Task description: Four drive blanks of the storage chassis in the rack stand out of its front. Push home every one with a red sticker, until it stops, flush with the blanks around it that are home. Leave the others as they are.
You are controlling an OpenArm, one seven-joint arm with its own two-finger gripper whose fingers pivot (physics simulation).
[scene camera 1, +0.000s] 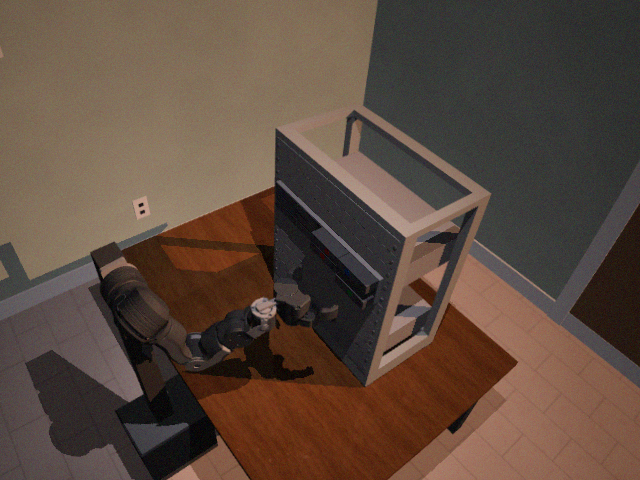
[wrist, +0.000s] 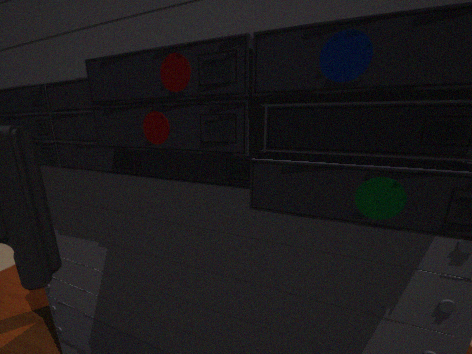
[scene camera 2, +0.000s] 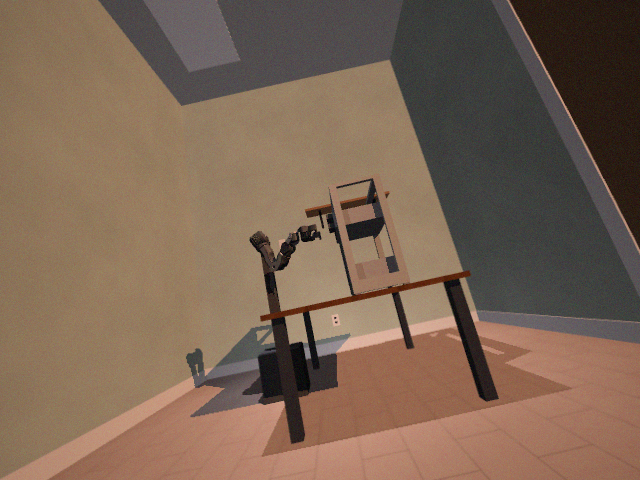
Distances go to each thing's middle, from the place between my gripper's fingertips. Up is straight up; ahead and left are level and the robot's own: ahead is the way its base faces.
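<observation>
Blue-stickered blank [wrist: 372,58]: 5 cm above my hand, 12 cm ahead of it and 4 cm to the right of it. Black base [scene camera 2: 284,375]: far below my hand, far behind it and far to the left of it. Going by their middles, the blue-stickered blank is the nearest to my hand of the things named here.
</observation>
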